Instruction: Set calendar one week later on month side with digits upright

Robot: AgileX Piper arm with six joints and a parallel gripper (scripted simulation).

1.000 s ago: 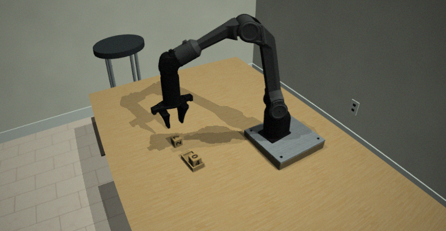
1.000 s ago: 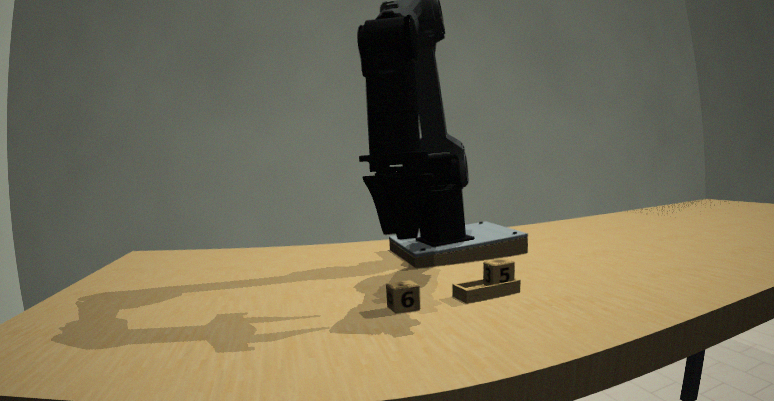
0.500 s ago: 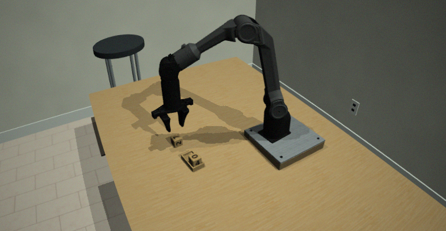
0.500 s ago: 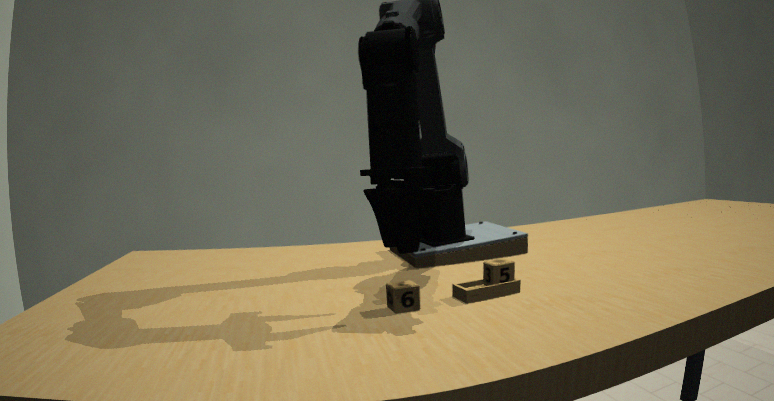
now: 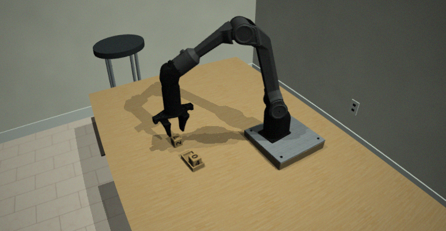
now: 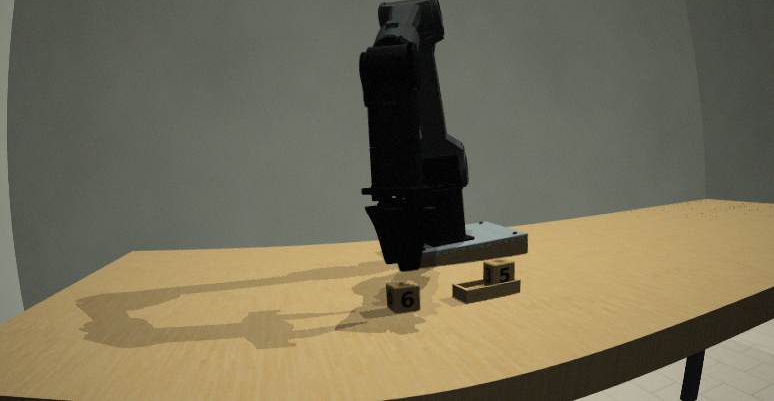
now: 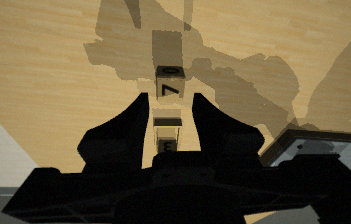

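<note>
The small wooden tray lies 110 mm to the left of my hand and 50 mm below it.
</note>
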